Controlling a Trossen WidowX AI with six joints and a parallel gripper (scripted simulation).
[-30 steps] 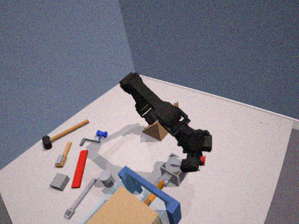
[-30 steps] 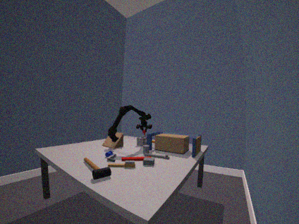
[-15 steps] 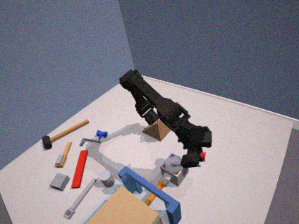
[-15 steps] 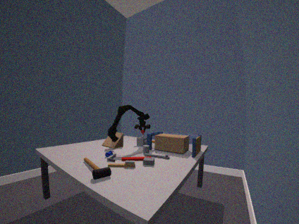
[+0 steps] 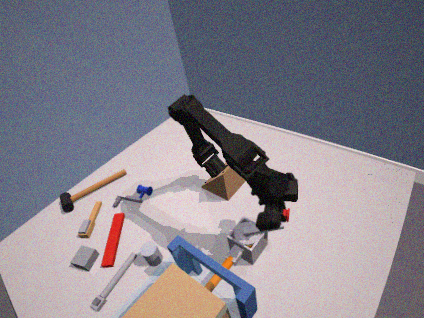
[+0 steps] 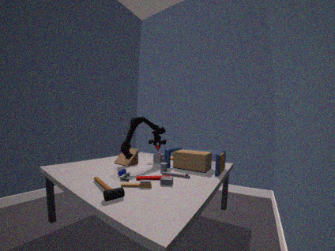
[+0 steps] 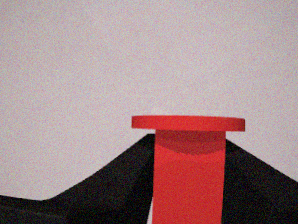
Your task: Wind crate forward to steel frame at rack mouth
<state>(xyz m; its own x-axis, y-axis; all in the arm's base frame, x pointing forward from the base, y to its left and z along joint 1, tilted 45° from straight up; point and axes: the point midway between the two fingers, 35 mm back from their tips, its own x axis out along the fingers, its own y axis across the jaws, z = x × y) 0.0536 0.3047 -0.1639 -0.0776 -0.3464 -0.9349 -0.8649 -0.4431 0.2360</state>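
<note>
Right now my gripper tip is 40 mm to the left of the winch handle, 40 mm short of it and 30 mm above it. Round my gripper tip: red knob 20 mm to the right, 10 mm ahead; grey winch 100 mm below, 90 mm to the right, 70 mm ahead; blue steel frame 250 mm ahead, 60 mm to the right, 30 mm below.
</note>
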